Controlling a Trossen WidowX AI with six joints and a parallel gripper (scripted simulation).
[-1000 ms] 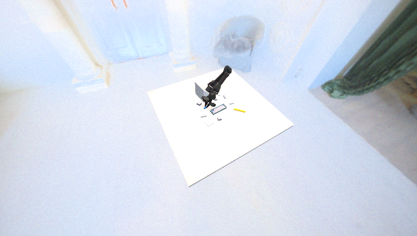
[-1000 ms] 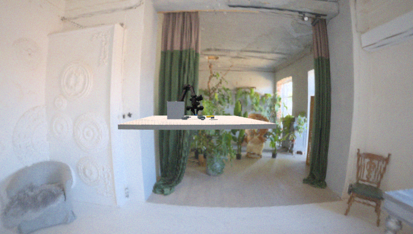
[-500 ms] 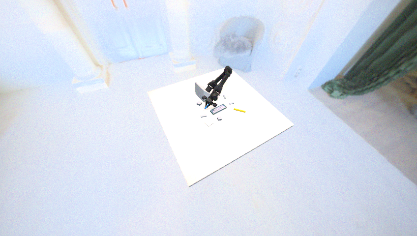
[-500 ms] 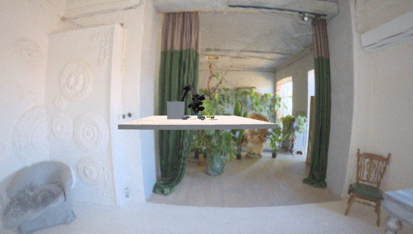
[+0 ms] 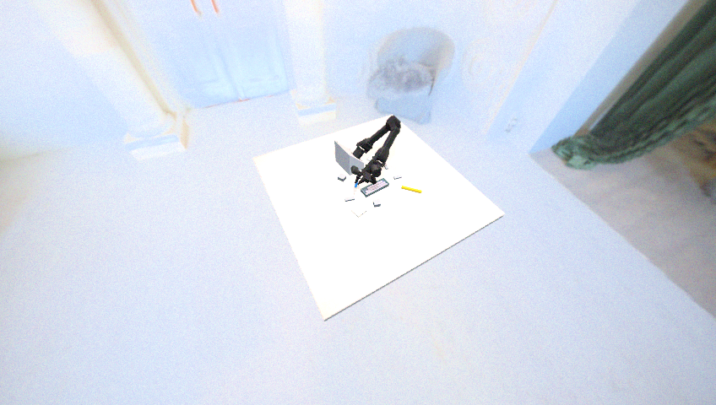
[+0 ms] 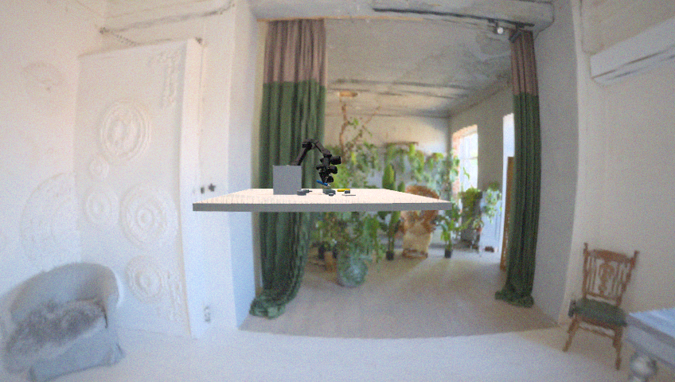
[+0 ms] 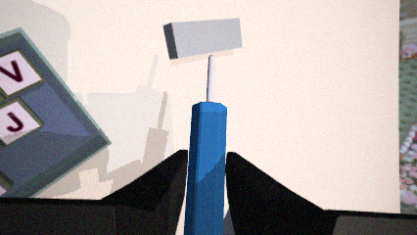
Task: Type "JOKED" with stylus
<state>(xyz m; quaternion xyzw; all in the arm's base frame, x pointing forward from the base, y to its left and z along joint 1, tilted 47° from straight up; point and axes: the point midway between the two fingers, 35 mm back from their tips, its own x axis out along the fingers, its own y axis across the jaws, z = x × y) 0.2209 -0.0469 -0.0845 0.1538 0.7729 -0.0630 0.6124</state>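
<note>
My gripper tip is now 1 cm short of the blue stylus and 1 cm to the left of it. Also, from my gripper tip: J key: 5 cm ahead, 6 cm to the left, 6 cm below; yellow stick: 17 cm ahead, 34 cm to the left, 6 cm below; beige pad: 16 cm ahead, 7 cm to the right, 7 cm below.
</note>
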